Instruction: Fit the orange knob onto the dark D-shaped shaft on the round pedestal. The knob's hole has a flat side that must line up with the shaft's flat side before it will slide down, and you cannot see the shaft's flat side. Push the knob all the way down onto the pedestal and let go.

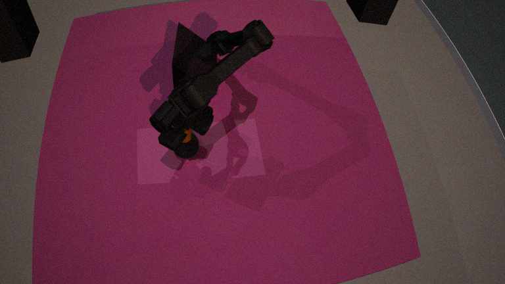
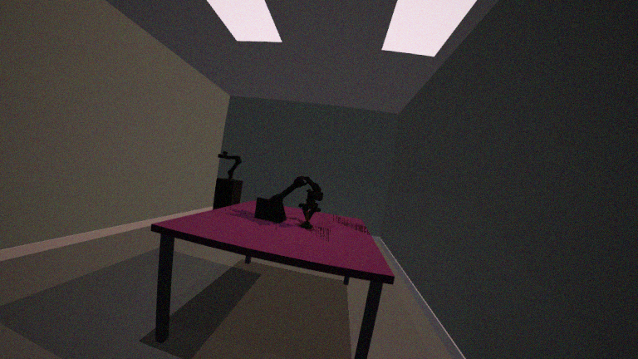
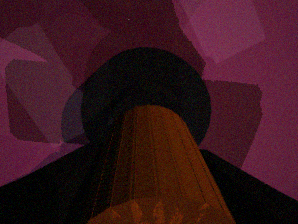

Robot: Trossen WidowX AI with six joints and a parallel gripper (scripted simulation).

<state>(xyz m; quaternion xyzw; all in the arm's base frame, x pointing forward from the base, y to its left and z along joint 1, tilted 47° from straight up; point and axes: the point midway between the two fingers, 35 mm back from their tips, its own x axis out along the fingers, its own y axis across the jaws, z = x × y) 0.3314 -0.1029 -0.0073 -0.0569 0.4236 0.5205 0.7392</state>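
My gripper tip is now 20 mm below the orange knob. The rest, counted from my gripper tip: dark round pedestal (40 mm below).
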